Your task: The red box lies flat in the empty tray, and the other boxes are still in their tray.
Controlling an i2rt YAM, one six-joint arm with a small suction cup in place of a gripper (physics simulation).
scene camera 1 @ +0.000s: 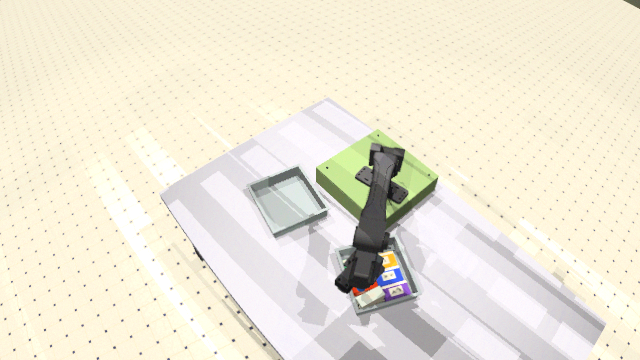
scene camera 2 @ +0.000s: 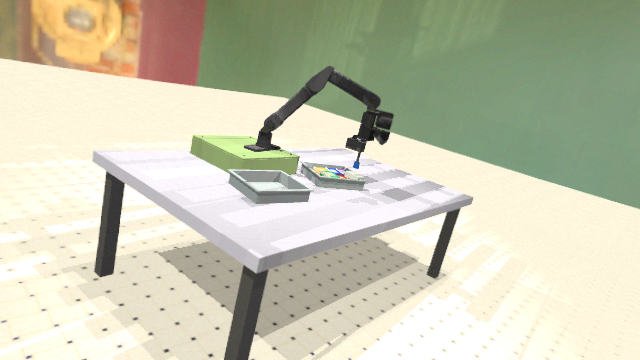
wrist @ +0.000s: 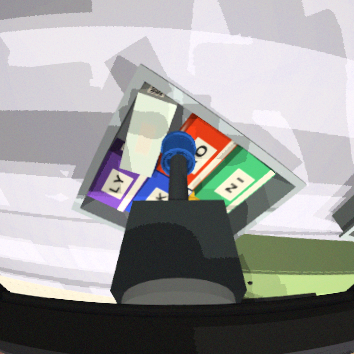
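Observation:
The red box lies in the filled tray, between the white box and the green box. The white box is tilted, overlapping the purple box. The blue box and the orange box also lie there. The empty tray holds no box. My suction cup is off and bare, above the filled tray; in the wrist view it covers part of the red box.
The arm stands on a green block, beside both trays on the white table. The empty tray is left of the filled one in both scene views. The raised tray walls surround the boxes.

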